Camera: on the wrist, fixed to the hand. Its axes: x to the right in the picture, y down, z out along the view.
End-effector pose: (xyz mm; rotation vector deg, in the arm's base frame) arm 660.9 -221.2 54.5 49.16 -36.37 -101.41
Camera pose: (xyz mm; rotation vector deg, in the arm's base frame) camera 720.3 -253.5 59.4 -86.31 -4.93 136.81
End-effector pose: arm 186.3 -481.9 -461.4 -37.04 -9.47 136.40
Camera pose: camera 170.6 -511.3 -520.4 -19.36 -14.22 48.87
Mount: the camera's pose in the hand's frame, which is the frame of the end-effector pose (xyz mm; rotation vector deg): 16.0 48.1 -45.0 10.60 8.06 -88.01
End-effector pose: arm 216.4 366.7 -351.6 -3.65 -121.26 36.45
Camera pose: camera 233.0 431.5 -340.9 80.63 -78.23 -7.83
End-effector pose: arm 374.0 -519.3 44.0 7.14 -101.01 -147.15
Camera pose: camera 360.4 -579.5 71.9 -64.80 60.68 74.69
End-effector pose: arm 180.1 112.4 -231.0 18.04 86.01 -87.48
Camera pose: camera 188.7 154.5 -283.4 41.92 -83.06 134.02
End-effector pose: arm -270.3 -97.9 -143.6 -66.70 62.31 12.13
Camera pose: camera -318.9 -119.6 -185.6 -88.31 5.10 -65.44
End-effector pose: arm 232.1 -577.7 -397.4 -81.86 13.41 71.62
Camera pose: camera 227.3 -621.4 -449.0 -59.70 -32.94 -8.01
